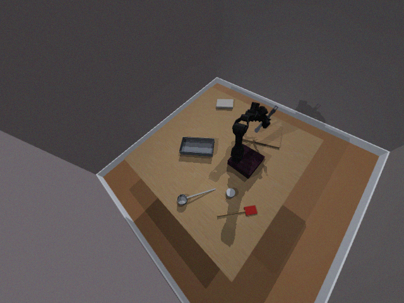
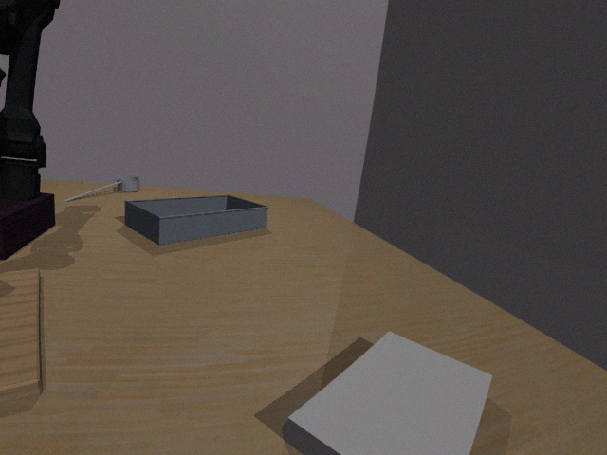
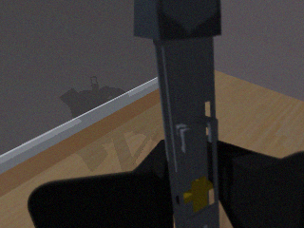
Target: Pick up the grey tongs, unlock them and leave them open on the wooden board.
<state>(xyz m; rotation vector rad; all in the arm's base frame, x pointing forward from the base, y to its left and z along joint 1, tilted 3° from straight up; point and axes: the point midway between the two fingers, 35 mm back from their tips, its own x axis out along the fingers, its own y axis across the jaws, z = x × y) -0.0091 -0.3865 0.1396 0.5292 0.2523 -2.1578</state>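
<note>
My gripper tip is 30 mm short of the wooden board, 20 mm to the right of it and 190 mm above it. From my gripper tip the other things lie so: roasting tin: 380 mm ahead, 510 mm to the left, 170 mm below; yellow lock piece: 20 mm ahead, 30 mm to the left, 10 mm above; white block: 530 mm ahead, 90 mm to the right, 180 mm below.
</note>
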